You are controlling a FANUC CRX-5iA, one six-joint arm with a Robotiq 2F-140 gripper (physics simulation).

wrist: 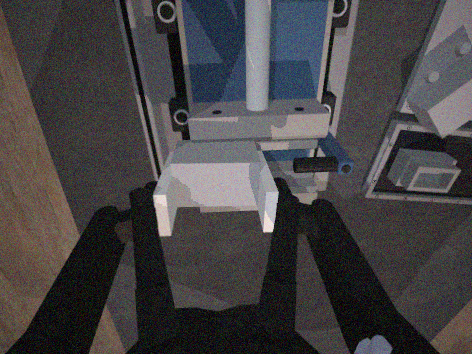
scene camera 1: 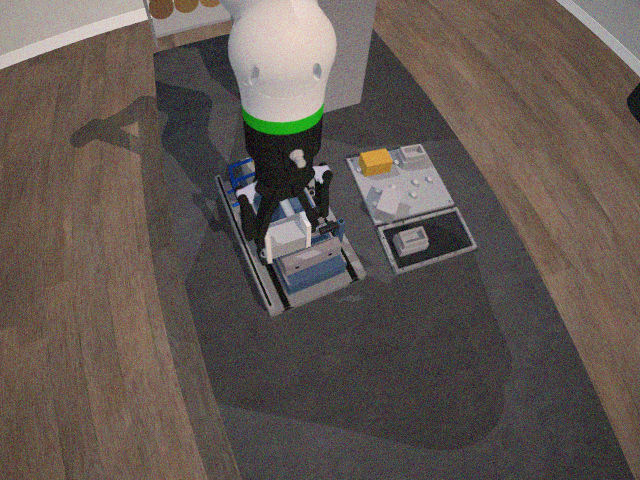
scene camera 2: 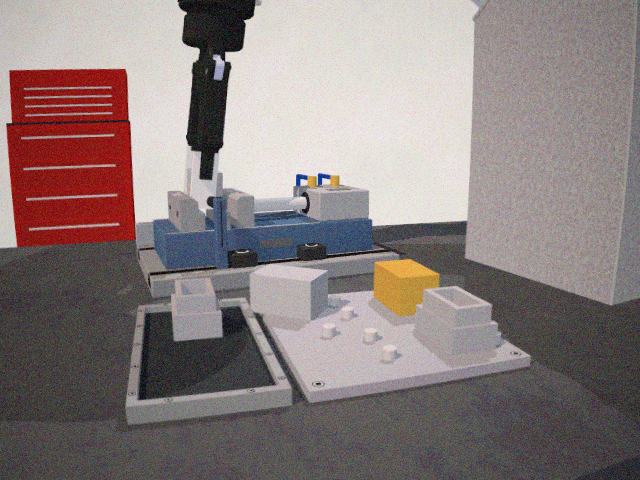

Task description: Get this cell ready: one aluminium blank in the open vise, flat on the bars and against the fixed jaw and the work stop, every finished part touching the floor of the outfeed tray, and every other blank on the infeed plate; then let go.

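Frame: origin at the arm's base, x right, y back, z down, level; millimetres.
Seen in the pictures: gripper, between the fingertips: (wrist: 216,167) (scene camera 1: 286,250).
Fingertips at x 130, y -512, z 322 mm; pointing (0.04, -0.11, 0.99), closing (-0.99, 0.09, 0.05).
Note:
A point is followed by its place in that frame.
My gripper (scene camera 1: 288,238) @(x 130, y -512, z 323 mm) (scene camera 2: 201,178) (wrist: 216,167) @(x 130, y -512, z 323 mm) is shut on a pale grey aluminium blank (scene camera 1: 286,231) @(x 126, y -500, z 281 mm) (wrist: 212,182) @(x 132, y -500, z 281 mm), at the vise between the movable jaw (scene camera 2: 241,208) (wrist: 260,125) and the fixed jaw (scene camera 1: 312,255) (scene camera 2: 185,210). The blank's underside and its contact with bars and fixed jaw are hidden. The work stop's black rod (scene camera 1: 326,226) @(x 56, y -496, z 307 mm) (wrist: 315,164) @(x 53, y -494, z 307 mm) stands apart from its right side in the wrist view. Another pale block (scene camera 1: 391,200) @(x -97, y -446, z 358 mm) (scene camera 2: 286,292) @(x -114, y -452, z 371 mm) stands askew on the infeed plate (scene camera 1: 436,191) @(x -223, y -429, z 394 mm) (scene camera 2: 356,379) @(x -243, y -434, z 394 mm). One stepped, pocketed part (scene camera 1: 412,241) @(x -110, y -534, z 376 mm) (scene camera 2: 196,312) @(x -137, y -530, z 375 mm) (wrist: 425,170) @(x -94, y -519, z 361 mm) sits in the outfeed tray (scene camera 1: 436,259) @(x -150, y -578, z 391 mm) (scene camera 2: 206,406) @(x -251, y -532, z 396 mm).
A second stepped, pocketed part (scene camera 1: 412,156) @(x -190, y -350, z 360 mm) (scene camera 2: 455,322) @(x -225, y -351, z 370 mm) and a yellow block (scene camera 1: 375,162) @(x -101, y -349, z 359 mm) (scene camera 2: 405,286) @(x -139, y -351, z 367 mm) stand at the infeed plate's far side in scene camera 1. Several short pegs rise from the plate. The work stop's blue post (scene camera 1: 341,228) @(x 29, y -500, z 319 mm) (scene camera 2: 220,232) @(x 22, y -494, z 341 mm) rises beside the vise.

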